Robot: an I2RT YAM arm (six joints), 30 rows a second.
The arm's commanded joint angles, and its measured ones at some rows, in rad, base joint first. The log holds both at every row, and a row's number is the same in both.
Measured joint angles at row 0: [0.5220 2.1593 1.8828 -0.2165 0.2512 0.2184]
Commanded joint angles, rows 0 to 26: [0.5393 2.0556 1.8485 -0.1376 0.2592 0.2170]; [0.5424 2.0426 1.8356 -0.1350 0.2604 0.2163]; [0.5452 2.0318 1.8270 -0.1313 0.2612 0.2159]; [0.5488 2.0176 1.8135 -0.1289 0.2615 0.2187]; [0.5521 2.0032 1.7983 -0.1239 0.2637 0.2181]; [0.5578 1.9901 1.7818 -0.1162 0.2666 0.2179]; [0.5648 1.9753 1.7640 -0.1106 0.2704 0.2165]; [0.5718 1.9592 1.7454 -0.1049 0.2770 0.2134]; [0.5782 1.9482 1.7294 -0.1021 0.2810 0.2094]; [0.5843 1.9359 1.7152 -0.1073 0.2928 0.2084]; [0.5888 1.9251 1.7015 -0.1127 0.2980 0.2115]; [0.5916 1.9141 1.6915 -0.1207 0.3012 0.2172]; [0.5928 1.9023 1.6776 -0.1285 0.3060 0.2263]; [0.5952 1.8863 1.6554 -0.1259 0.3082 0.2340]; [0.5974 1.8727 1.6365 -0.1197 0.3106 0.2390]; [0.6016 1.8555 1.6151 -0.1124 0.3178 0.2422]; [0.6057 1.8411 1.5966 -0.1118 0.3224 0.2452]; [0.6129 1.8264 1.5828 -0.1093 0.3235 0.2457]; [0.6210 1.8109 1.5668 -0.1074 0.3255 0.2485]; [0.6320 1.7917 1.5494 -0.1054 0.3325 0.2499]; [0.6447 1.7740 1.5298 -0.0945 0.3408 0.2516]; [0.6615 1.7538 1.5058 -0.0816 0.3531 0.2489]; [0.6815 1.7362 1.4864 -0.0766 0.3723 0.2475]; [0.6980 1.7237 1.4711 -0.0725 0.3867 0.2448]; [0.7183 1.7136 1.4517 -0.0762 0.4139 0.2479]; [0.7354 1.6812 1.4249 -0.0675 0.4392 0.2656]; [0.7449 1.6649 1.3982 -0.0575 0.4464 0.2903]
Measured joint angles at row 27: [0.7021 1.7527 1.4315 -0.1314 0.3706 0.2474]
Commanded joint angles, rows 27 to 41: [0.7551 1.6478 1.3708 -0.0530 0.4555 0.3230]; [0.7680 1.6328 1.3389 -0.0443 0.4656 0.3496]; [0.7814 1.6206 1.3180 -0.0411 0.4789 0.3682]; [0.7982 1.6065 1.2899 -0.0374 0.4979 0.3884]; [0.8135 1.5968 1.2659 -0.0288 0.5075 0.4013]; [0.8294 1.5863 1.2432 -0.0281 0.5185 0.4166]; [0.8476 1.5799 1.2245 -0.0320 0.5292 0.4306]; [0.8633 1.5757 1.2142 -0.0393 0.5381 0.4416]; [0.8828 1.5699 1.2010 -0.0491 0.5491 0.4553]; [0.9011 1.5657 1.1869 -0.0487 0.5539 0.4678]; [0.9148 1.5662 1.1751 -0.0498 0.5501 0.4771]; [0.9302 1.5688 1.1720 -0.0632 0.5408 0.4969]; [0.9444 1.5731 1.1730 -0.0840 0.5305 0.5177]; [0.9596 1.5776 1.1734 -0.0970 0.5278 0.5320]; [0.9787 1.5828 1.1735 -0.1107 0.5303 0.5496]
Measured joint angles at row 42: [0.9394 1.6127 1.1633 -0.1139 0.4988 0.4713]
